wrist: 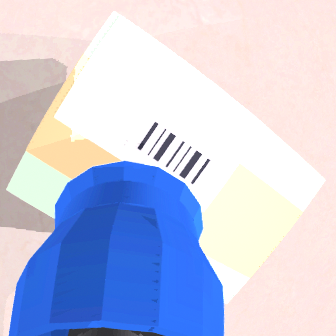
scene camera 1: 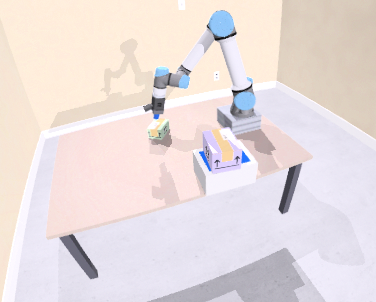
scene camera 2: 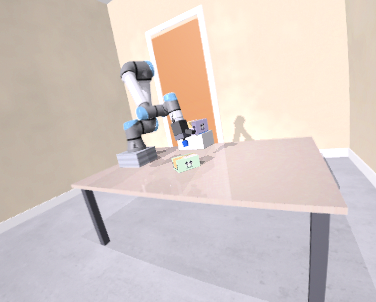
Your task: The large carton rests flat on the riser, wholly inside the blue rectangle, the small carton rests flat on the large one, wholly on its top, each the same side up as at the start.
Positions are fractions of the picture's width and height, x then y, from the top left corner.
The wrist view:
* my suction cup: 0.37,0.74
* small pale green carton: 0.38,0.29, on the table
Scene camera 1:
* large lilac carton: 0.59,0.50, on a white riser
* white riser: 0.56,0.61
